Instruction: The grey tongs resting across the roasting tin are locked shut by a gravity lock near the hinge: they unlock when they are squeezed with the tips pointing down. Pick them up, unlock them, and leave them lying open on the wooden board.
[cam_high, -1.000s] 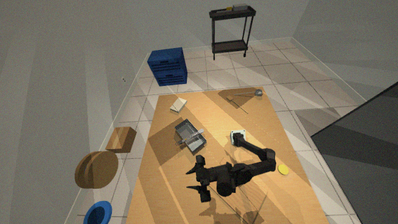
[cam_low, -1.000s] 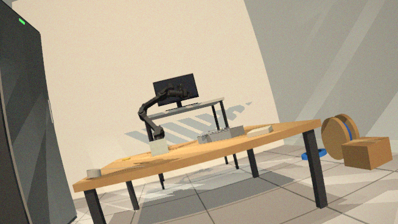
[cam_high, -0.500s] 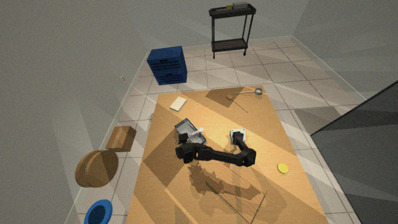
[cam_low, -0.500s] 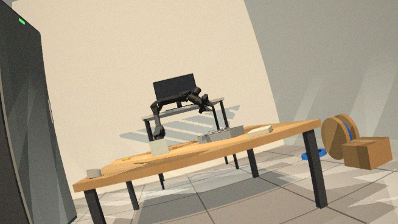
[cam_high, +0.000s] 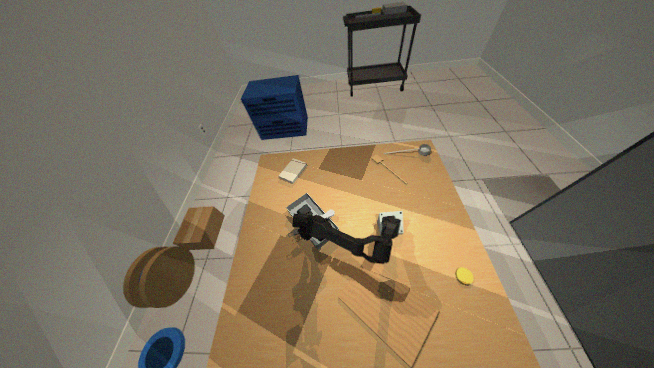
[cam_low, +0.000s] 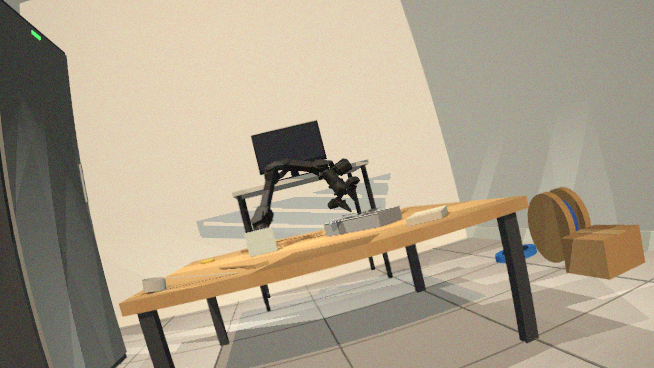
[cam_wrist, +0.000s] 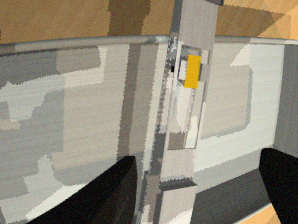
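Right now my gripper tip is 4 cm short of the yellow lock piece, 1 cm to the right of it and 3 cm above it. From my gripper tip the other things lie so: pale block (13 cm ahead, 45 cm to the right, 8 cm below); then grey roasting tin (5 cm to the right, 6 cm below); then wooden board (32 cm behind, 38 cm to the left, 8 cm below).
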